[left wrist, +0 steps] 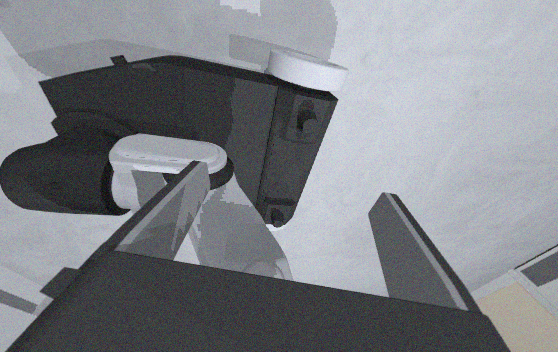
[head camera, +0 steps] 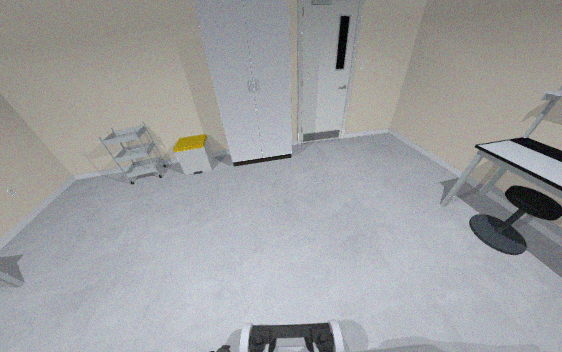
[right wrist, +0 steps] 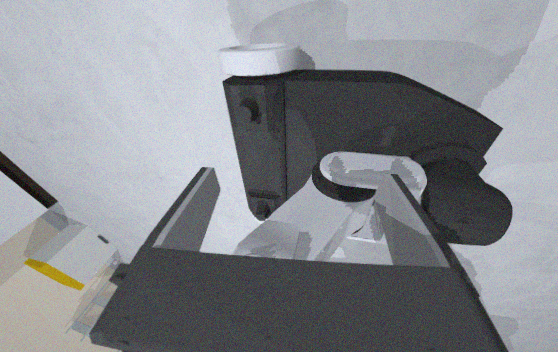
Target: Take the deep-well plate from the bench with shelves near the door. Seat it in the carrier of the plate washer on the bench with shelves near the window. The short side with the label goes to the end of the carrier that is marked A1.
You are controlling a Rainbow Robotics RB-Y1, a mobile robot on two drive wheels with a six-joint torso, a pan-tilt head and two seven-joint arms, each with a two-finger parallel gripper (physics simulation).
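Frame: origin at the robot's base, x ahead, y left, z up, level; centimetres.
Where they show: left gripper, fingertip midpoint: [left wrist: 291, 189]; right gripper, fingertip midpoint: [right wrist: 295, 181].
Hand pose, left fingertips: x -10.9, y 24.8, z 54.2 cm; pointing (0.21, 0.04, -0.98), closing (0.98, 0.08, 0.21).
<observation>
After its pixels a point has its place.
A bench with a white top and black edge [head camera: 520, 156] @[x 86.9, y -196.5, z 76.4 cm] is cut off by the right border of the head view, to the right of the door [head camera: 320, 75] @[x 270.7, y -62.1, z 110.8 cm]. Part of a shelf on a slanting post shows above it. No deep-well plate, plate washer or carrier shows in these views. My left gripper [left wrist: 291, 189] @[x -10.9, y 24.8, z 54.2 cm] is open and empty above the floor beside the robot's base. My right gripper [right wrist: 295, 181] @[x -15.6, y -25.1, z 53.6 cm] is open and empty above the floor on the other side of the base.
A black stool [head camera: 532, 201] @[x 62.0, y -203.6, z 48.4 cm] stands in front of the bench. A tall grey cabinet [head camera: 250, 55] @[x 208.0, y 29.4, z 142.6 cm] stands left of the door. Further left are a white bin with a yellow lid [head camera: 191, 142] @[x 204.9, y 129.1, z 45.1 cm] [right wrist: 52, 274] @[x 194.6, y 119.7, z 44.7 cm] and a wire cart [head camera: 125, 134] @[x 202.6, y 221.3, z 67.0 cm]. A light foot [head camera: 11, 280] @[x 27.6, y 249.0, z 10.8 cm] shows at the left border.
</observation>
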